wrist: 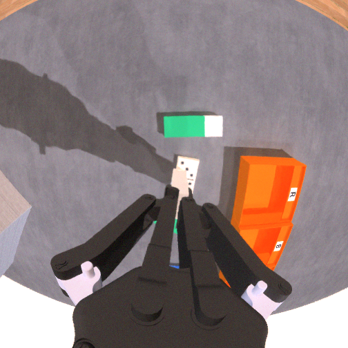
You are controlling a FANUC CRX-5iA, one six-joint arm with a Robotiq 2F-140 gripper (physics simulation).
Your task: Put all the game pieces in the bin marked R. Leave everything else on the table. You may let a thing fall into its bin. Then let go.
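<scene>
A white domino with black dots (191, 169) lies flat on the table near the centre of the wrist view, its lower left part hidden behind the fingers. My gripper (177, 179) is shut, its two pale pads together with nothing seen between them. The pads are over the domino's left side in this view; their exact height above it cannot be told. The orange bin marked R (275, 161) is to the right of the domino, open at the top, and its inside looks empty.
A green and white block (192, 126) lies above the domino in view. The bin marked B (284, 233) adjoins bin R. A green object (175, 227) and a blue object (174, 267) are mostly hidden behind the gripper. A large pale block (11, 215) stands at the left edge.
</scene>
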